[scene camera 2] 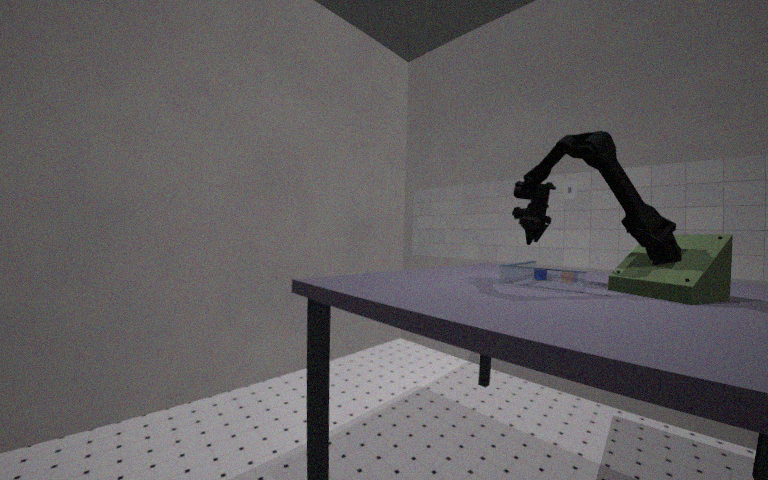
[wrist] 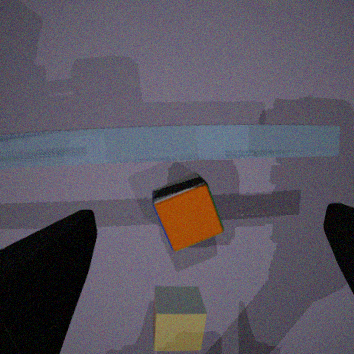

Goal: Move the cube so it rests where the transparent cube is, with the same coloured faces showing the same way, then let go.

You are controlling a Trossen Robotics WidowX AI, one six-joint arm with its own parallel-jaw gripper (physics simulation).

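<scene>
The solid cube stands on the table. In the wrist view it has an orange top, a black and white face on its far side and thin blue and green edges, and it is turned a little. It shows blue in the scene view. The transparent cube is apart from it, nearer the bottom of the wrist view, with a grey-green face and a yellow face there; it looks pale orange in the scene view. My gripper is open and empty, high above the solid cube, its fingers on either side in the wrist view.
A low translucent bluish wall runs beyond the solid cube in the wrist view. The arm's green wedge base stands on the purple table, to the right of the cubes in the scene view. Shadows cross the table top.
</scene>
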